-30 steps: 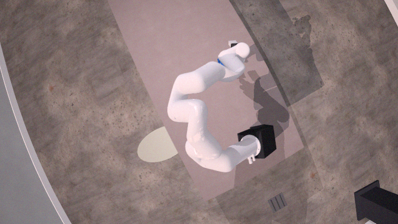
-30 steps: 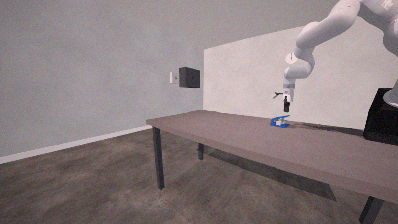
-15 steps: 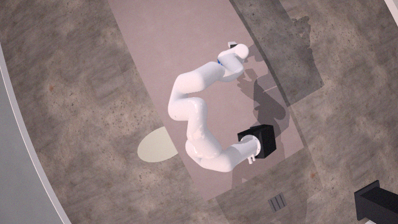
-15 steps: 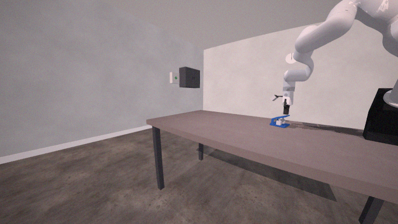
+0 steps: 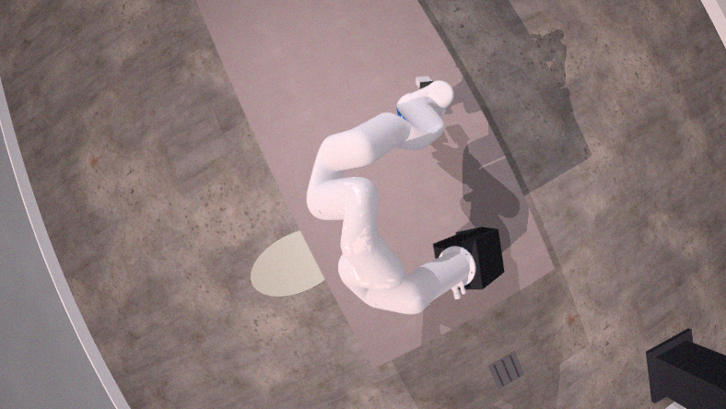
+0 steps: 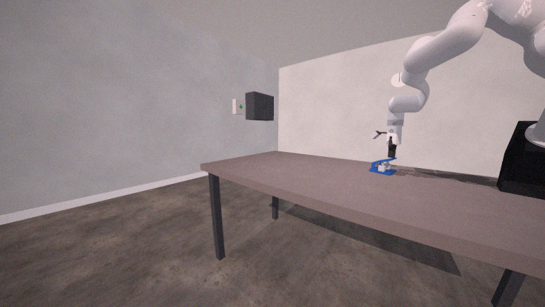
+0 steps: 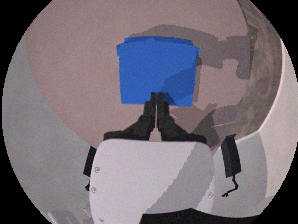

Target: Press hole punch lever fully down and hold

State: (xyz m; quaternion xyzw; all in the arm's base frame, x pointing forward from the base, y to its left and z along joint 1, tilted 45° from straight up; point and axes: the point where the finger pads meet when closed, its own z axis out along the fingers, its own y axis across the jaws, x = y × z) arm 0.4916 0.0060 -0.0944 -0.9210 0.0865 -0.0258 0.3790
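My gripper is now 4 cm short of the blue hole punch, 1 cm to the left of it and 7 cm above it.
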